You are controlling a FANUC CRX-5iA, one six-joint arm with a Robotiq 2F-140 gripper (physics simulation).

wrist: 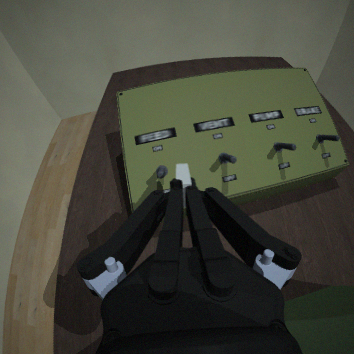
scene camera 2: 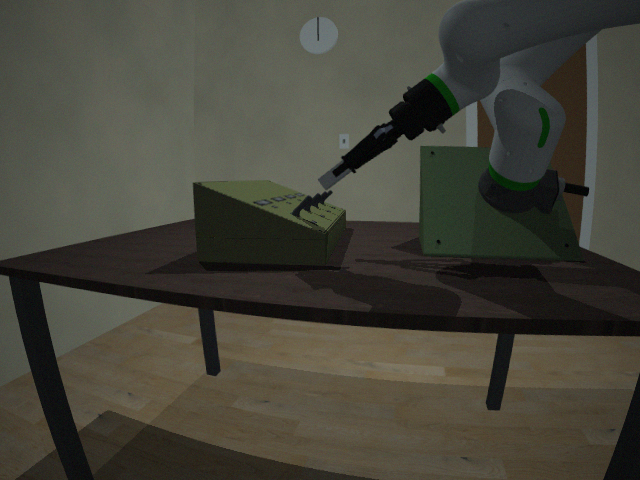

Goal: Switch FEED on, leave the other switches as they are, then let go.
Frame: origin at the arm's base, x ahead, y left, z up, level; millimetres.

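Seen in the pictures: gripper, fingertip midpoint: (wrist: 181,172) (scene camera 2: 322,184); arm's base at its link origin: (scene camera 2: 508,189).
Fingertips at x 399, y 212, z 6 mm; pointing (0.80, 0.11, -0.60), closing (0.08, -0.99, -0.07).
Observation:
Pixels of each thing's middle, then the offset from my fingertips to it. Level surfaces: height alone.
- green sloped switch box at the middle of its body: (wrist: 236,136) (scene camera 2: 284,218) 151 mm ahead, 115 mm right, 88 mm down
- FEED switch at the middle of its body: (wrist: 160,171) (scene camera 2: 302,204) 26 mm ahead, 40 mm left, 39 mm down
- VENT switch at the middle of its body: (wrist: 228,157) (scene camera 2: 313,201) 54 mm ahead, 76 mm right, 39 mm down
- PUMP switch at the middle of its body: (wrist: 285,145) 83 mm ahead, 193 mm right, 39 mm down
- BRAKE switch at the middle of its body: (wrist: 328,137) 111 mm ahead, 310 mm right, 39 mm down
- dark table at its surface level: 147 mm down
The green sloped switch box (scene camera 2: 258,235) (wrist: 210,97) stands on the table. In the wrist view, the FEED switch (wrist: 161,171) is the leftmost lever, below its FEED label (wrist: 155,136) and ON mark; its OFF mark is mostly hidden by the fingers. The VENT switch (wrist: 228,158), PUMP switch (wrist: 285,146) and BRAKE switch (wrist: 328,137) stand to its right, with their tips near the OFF side. My gripper (scene camera 2: 331,175) (wrist: 181,172) is shut and empty. Its pale fingertips show just right of the FEED lever in the wrist view and slightly above the levers in the scene view.
The dark table (scene camera 2: 155,281) (wrist: 85,200) carries the box. A green block-shaped stand (scene camera 2: 447,201) is at the right, beside the arm. A wall clock (scene camera 2: 318,35) and a wall switch plate (scene camera 2: 344,141) are behind.

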